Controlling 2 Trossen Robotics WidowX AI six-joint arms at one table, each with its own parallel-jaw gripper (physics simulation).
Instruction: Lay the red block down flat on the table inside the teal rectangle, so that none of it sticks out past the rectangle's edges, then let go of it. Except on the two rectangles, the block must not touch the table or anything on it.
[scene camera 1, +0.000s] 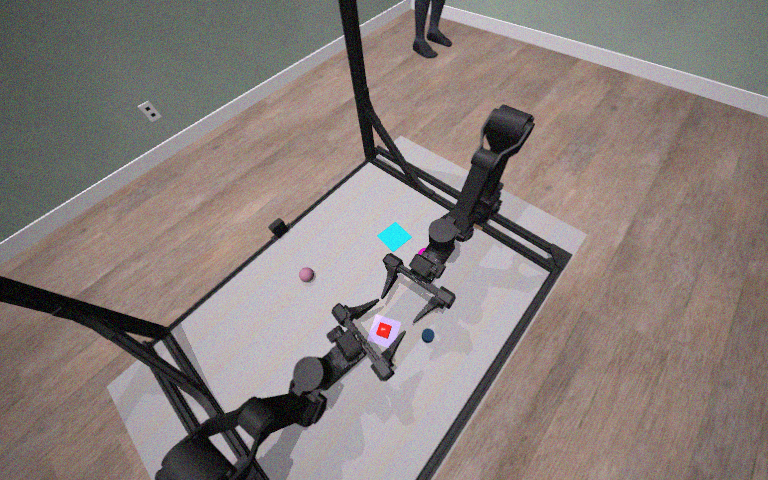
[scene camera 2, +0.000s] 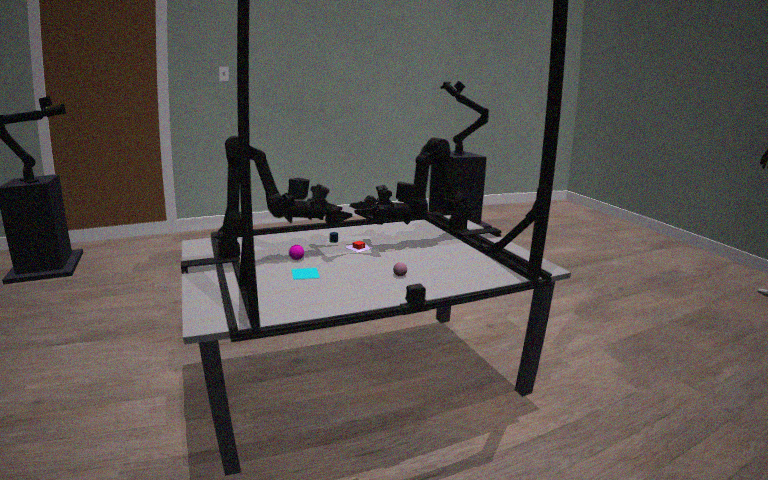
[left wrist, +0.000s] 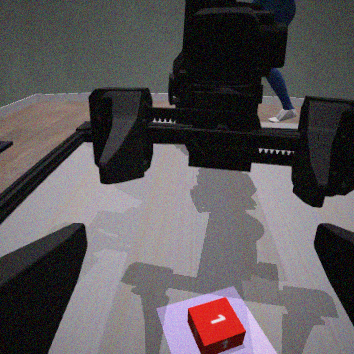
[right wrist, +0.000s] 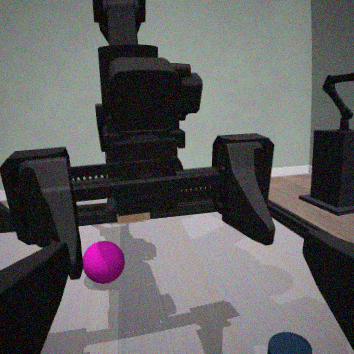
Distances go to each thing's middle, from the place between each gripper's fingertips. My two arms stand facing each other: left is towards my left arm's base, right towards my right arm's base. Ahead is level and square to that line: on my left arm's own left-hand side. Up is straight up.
Labels:
Now: the lilac rectangle (left wrist: 173, 317) 20 mm behind my right hand, 20 mm to the right of it and 140 mm below it. The rest, counted from my right hand: magenta ball (right wrist: 103, 261) 50 mm behind, 220 mm to the left, 120 mm below.
Now: the lilac rectangle 2 cm behind my left hand, 4 cm to the right of it and 13 cm below it. Also, from my left hand: magenta ball 5 cm behind, 20 cm to the left, 11 cm below.

